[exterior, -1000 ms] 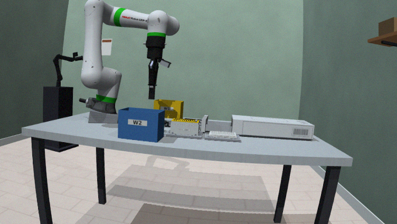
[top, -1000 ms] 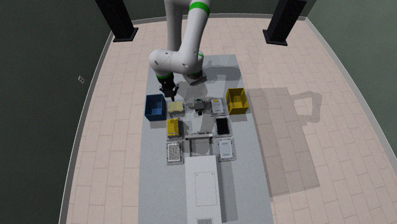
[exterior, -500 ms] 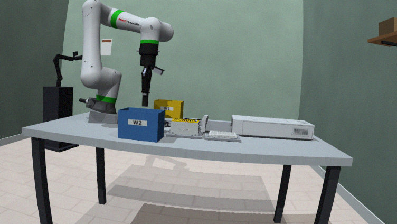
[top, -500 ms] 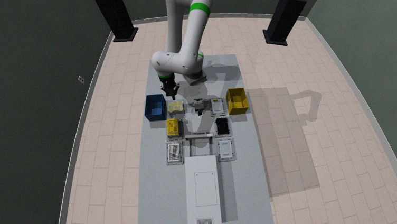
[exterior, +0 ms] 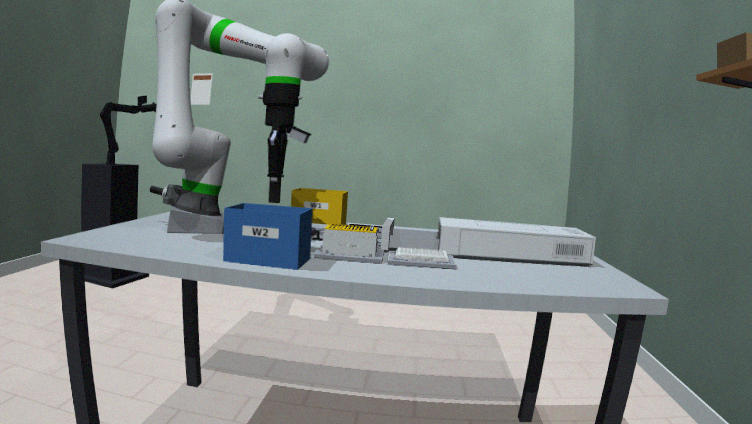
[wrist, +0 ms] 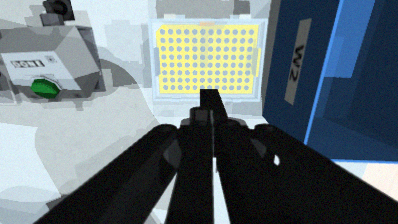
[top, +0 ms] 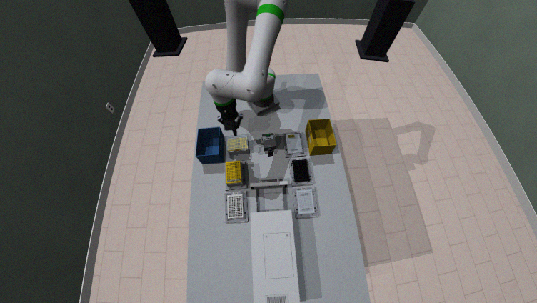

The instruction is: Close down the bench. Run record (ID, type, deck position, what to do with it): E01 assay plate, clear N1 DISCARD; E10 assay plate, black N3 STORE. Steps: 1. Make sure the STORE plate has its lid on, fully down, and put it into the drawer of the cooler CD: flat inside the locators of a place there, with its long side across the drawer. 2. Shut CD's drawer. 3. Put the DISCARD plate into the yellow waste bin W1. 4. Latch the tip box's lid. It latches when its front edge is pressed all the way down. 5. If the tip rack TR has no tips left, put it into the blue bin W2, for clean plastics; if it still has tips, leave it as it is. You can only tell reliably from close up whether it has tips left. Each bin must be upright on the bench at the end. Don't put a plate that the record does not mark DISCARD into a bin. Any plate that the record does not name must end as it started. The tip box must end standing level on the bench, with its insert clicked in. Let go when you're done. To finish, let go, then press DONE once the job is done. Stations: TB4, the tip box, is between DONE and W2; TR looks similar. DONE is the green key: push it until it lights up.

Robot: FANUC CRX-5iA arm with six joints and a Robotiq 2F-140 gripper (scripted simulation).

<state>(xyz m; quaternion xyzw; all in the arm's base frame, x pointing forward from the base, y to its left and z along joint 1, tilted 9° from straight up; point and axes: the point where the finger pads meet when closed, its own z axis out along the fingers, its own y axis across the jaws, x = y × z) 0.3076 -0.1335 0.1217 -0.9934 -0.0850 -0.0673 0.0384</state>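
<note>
My hand is 30 mm short of the clear tip box lid, 10 mm to the right of it and 90 mm above it. From my hand the other things lie so: green DONE key: 30 mm behind, 180 mm to the left, 80 mm below; blue bin W2: 60 mm ahead, 150 mm to the right, 110 mm below; yellow tip rack TR: 200 mm ahead, 90 mm below.
</note>
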